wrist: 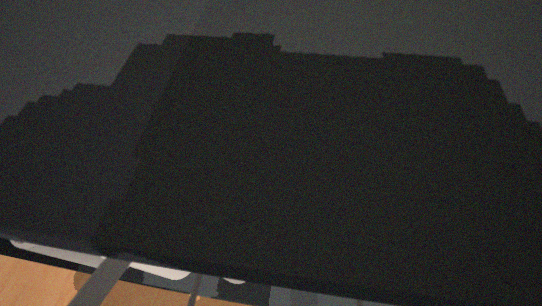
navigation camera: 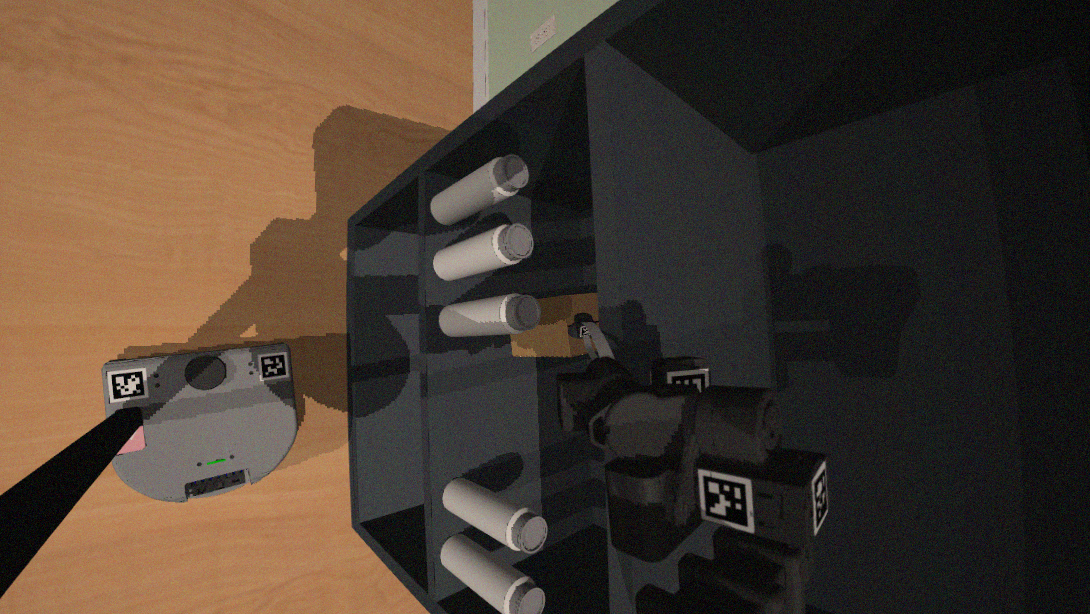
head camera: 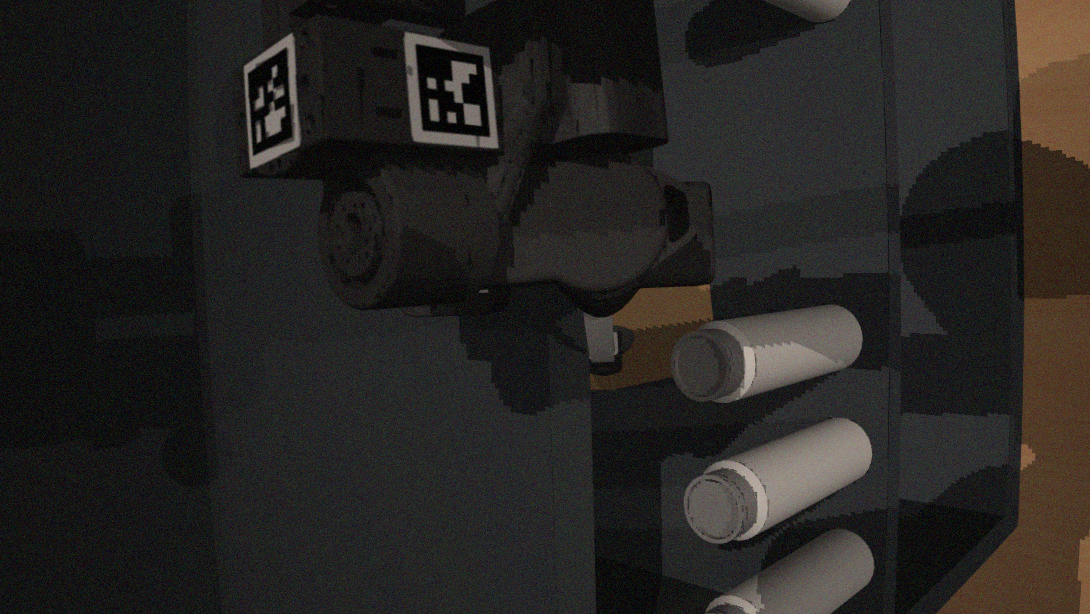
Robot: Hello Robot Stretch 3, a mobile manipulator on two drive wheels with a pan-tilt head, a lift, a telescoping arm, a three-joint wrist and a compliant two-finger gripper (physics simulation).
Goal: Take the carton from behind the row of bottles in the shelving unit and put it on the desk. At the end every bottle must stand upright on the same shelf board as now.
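Where they show: gripper, fingertip midpoint: [navigation camera: 582, 367]; robot's base, origin of the base link: [navigation camera: 206, 370].
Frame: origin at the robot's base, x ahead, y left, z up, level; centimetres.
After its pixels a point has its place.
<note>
The brown carton [head camera: 661, 324] @[x 3.3, y -54.4, z 62.9 cm] [navigation camera: 544, 331] @[x 2.1, y -54.4, z 64.9 cm] stands deep in the dark shelving unit [head camera: 381, 473] @[x 10.7, y -51.6, z 99.1 cm] [navigation camera: 671, 224] @[x 15.4, y -47.2, z 99.1 cm], behind a row of white bottles. The nearest bottle [head camera: 762, 351] @[x 5.5, y -37.2, z 72.8 cm] [navigation camera: 485, 314] @[x 6.5, y -37.2, z 70.0 cm] stands right in front of the carton, with two more [head camera: 773, 479] @[x 15.9, y -37.5, z 72.3 cm] [navigation camera: 481, 251] @[x 16.8, y -37.1, z 70.7 cm] beside it. My gripper [head camera: 607, 345] [navigation camera: 587, 329] reaches in through the gap in the row, its fingertips at the carton's near edge. Only one pale finger shows; the fingers look parted and hold nothing. The wrist view shows mostly a dark shelf panel [wrist: 269, 168].
Two more bottles [navigation camera: 493, 512] @[x -25.7, y -34.8, z 69.8 cm] [navigation camera: 489, 574] @[x -36.2, y -33.3, z 68.7 cm] stand on the same board on the far side of the gap. My base [navigation camera: 208, 423] @[x -10.5, y 0.5, z 16.0 cm] stands on the wooden floor [navigation camera: 267, 99] @[x 73.5, y -17.3, z 0.0 cm] in front of the unit. The shelf walls close in tightly around my wrist [head camera: 495, 229] @[x -1.9, y -21.9, z 113.0 cm].
</note>
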